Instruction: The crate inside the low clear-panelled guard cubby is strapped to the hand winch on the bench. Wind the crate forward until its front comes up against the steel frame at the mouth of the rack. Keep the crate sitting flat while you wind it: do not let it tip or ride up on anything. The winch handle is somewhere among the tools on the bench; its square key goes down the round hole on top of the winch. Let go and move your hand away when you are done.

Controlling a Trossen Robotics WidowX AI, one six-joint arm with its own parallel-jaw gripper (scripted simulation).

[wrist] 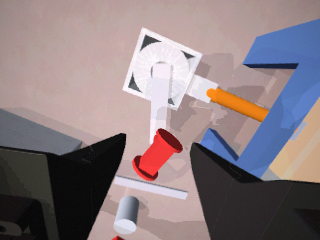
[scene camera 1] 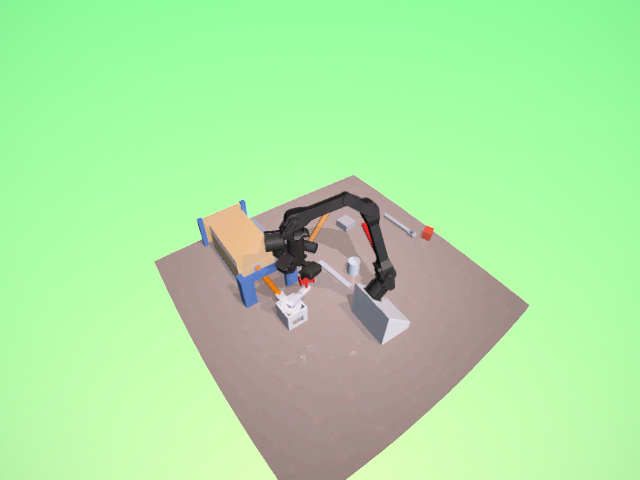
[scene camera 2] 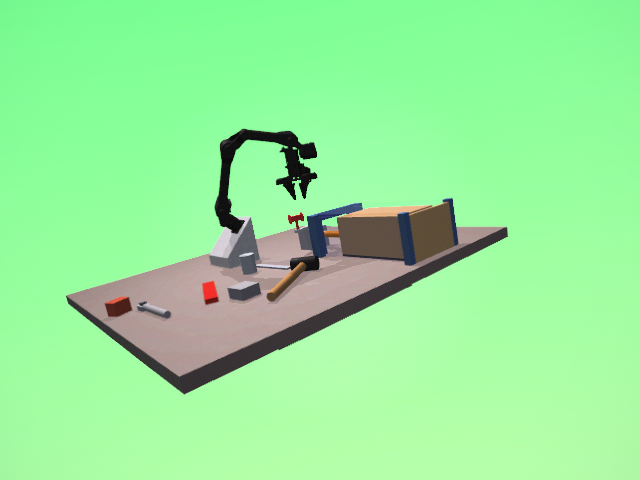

Scene:
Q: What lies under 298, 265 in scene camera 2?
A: A hammer.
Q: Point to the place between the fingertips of my gripper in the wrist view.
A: At 158, 143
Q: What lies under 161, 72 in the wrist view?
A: A winch handle.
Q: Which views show my gripper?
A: The wrist view, scene camera 1 and scene camera 2: all of them.

